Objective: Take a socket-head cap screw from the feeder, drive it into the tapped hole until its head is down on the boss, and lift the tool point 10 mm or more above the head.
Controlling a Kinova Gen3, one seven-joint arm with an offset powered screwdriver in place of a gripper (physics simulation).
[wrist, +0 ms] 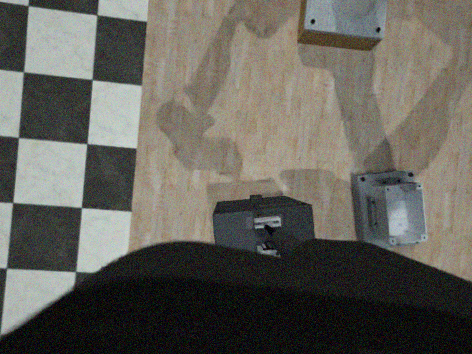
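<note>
A dark grey box (232, 227), which looks like the feeder, stands at the lower middle of the wrist view, with light metal strips and small dark shapes on its top. A grey metal housing (369, 217) with a raised, lighter box-like part and corner holes stands to its right. The dark, blurred body of my tool (240, 300) fills the bottom and hides the near side of the feeder. I cannot make out the tool point, whether it holds a screw, or which hole is the tapped one.
A block (345, 25) with a grey metal top, two visible dark holes and yellow-brown sides is cut off by the top edge. The surface is light wood (280, 100), crossed by arm-shaped shadows. A black and white checkered floor (55, 110) runs along the left.
</note>
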